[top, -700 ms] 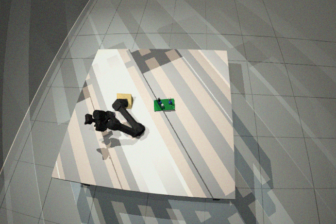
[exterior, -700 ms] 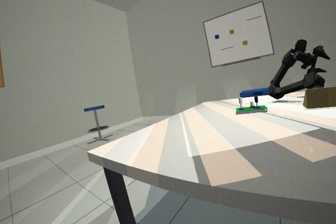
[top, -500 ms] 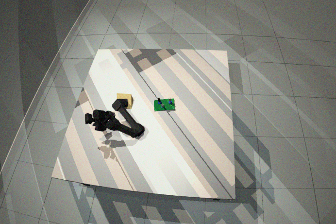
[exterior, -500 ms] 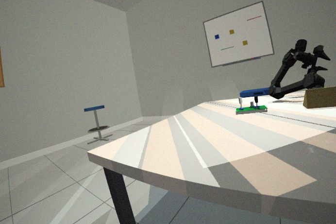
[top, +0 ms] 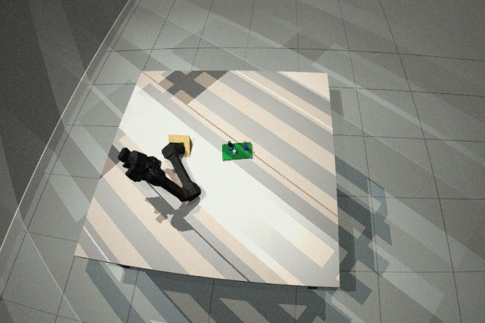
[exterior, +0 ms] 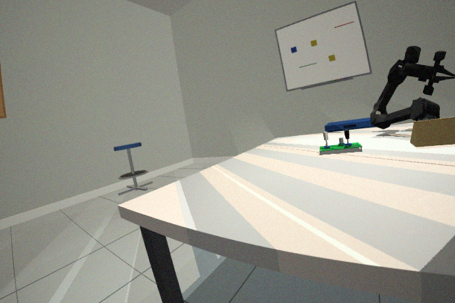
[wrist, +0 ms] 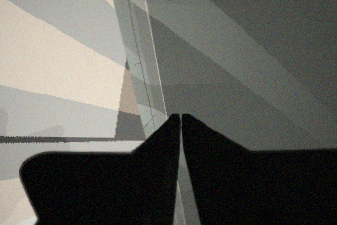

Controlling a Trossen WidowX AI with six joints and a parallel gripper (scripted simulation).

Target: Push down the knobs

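Right now the black knob is 48 cm ahead of my gripper tip, 23 cm to the left of it and 15 cm below it. From my gripper tip the other things lie so: grey knob: 56 cm ahead, 23 cm to the left, 15 cm below.
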